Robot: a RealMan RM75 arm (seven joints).
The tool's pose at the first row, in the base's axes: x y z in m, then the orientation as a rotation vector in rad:
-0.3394 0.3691 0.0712 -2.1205 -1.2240 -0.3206
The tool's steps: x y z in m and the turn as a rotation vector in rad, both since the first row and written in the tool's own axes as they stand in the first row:
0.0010 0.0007 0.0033 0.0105 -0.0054 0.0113
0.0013 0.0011 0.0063 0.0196 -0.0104 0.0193
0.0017 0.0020 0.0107 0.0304 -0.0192 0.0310
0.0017 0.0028 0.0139 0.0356 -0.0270 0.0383
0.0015 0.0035 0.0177 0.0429 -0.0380 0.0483
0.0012 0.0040 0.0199 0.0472 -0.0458 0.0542
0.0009 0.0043 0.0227 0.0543 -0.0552 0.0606
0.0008 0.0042 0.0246 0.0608 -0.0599 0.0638
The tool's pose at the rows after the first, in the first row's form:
-0.3386 0.3717 0.0689 -2.1199 -1.2138 -0.3030
-0.3385 0.3737 0.0667 -2.1184 -1.2071 -0.2883
-0.3380 0.3765 0.0632 -2.1189 -1.1983 -0.2669
-0.3377 0.3783 0.0604 -2.1213 -1.1942 -0.2523
-0.3376 0.3804 0.0572 -2.1245 -1.1887 -0.2317
-0.3376 0.3815 0.0552 -2.1269 -1.1861 -0.2183
-0.3378 0.3830 0.0528 -2.1276 -1.1836 -0.2011
-0.3382 0.3842 0.0513 -2.1253 -1.1821 -0.1907

